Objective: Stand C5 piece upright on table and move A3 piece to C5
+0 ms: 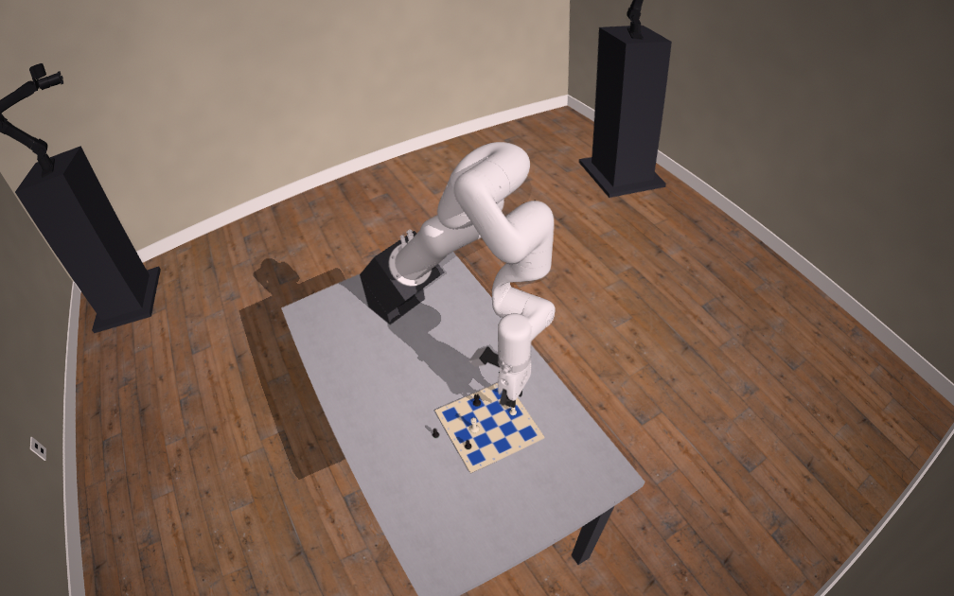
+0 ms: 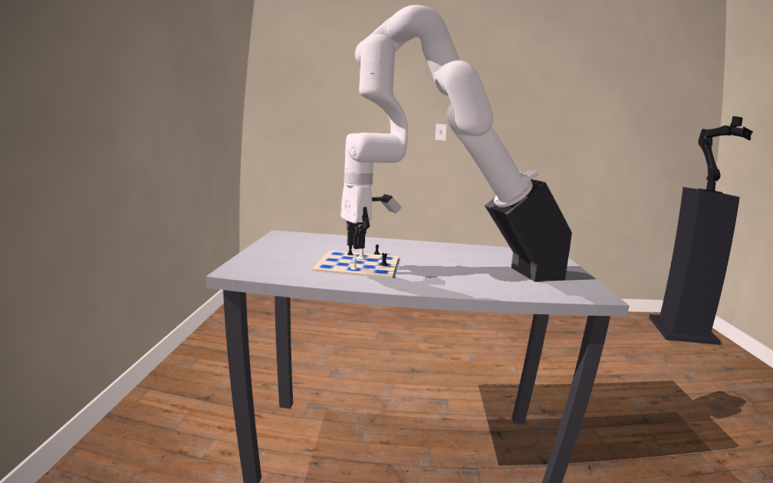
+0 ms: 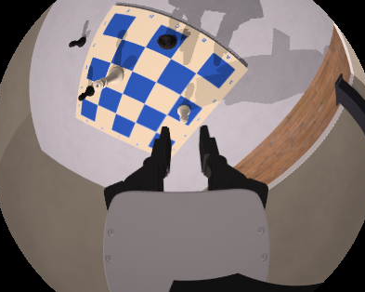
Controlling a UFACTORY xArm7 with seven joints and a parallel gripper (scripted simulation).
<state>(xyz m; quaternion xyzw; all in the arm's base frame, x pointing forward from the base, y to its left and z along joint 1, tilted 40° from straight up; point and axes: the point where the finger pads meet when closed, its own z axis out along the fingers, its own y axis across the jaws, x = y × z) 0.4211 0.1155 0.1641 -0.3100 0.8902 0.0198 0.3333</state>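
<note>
The white pawn lies 70 mm below my hand. Also, from my hand: tall white piece 110 mm to the right, 60 mm below, 20 mm ahead; then chessboard 90 mm below, 70 mm to the right, 10 mm ahead.
</note>
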